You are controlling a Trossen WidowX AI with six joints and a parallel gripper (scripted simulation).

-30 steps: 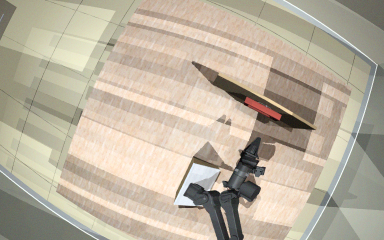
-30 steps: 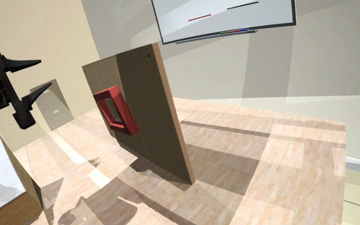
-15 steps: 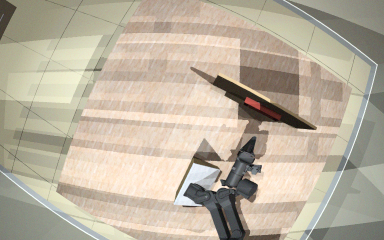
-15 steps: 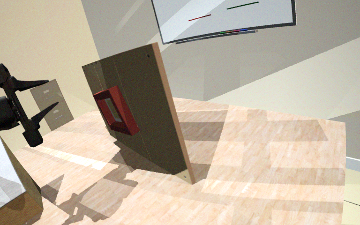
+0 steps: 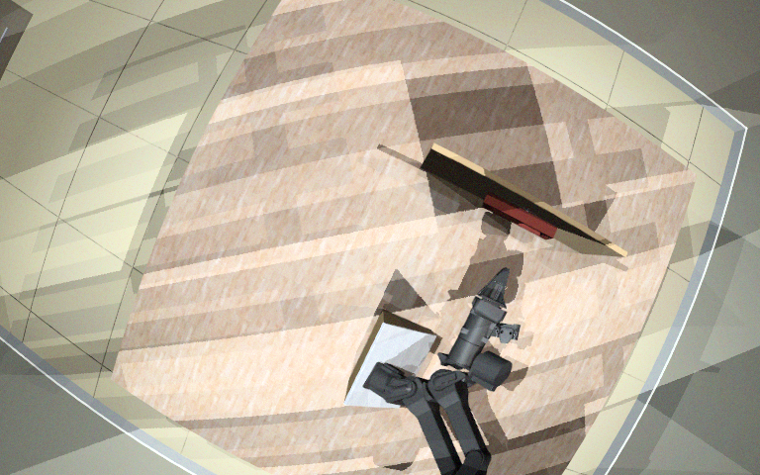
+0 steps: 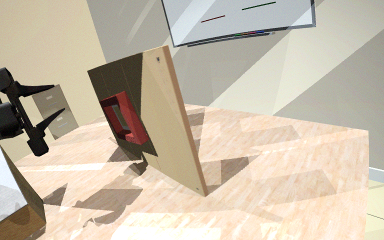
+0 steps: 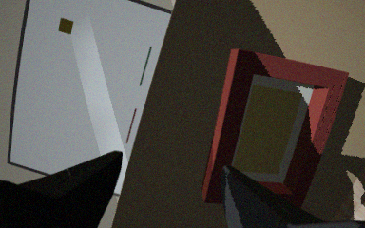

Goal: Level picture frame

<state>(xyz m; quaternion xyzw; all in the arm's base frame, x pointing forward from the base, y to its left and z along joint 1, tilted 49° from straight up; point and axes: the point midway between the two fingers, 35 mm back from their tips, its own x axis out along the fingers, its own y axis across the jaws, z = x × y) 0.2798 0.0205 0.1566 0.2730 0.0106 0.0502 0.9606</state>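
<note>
Now: the red picture frame 120 mm ahead of my gripper tip and 110 mm below it. The rest, counted from my gripper tip: tan wall board (140 mm ahead, 120 mm below).
</note>
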